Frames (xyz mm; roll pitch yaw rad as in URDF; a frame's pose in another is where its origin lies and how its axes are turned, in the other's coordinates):
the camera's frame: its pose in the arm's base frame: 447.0 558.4 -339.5 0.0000 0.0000 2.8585
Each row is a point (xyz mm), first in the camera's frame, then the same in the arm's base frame.
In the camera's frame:
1: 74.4 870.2 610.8
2: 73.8 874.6 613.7
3: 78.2 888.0 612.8
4: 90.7 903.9 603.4
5: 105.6 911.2 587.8
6: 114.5 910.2 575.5
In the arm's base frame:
1: 132.5 -256.4 271.3
2: 131.8 -260.8 274.2
3: 123.9 -272.4 273.3
4: 107.4 -284.2 263.9
5: 91.1 -287.0 248.3
6: 82.8 -283.6 236.0

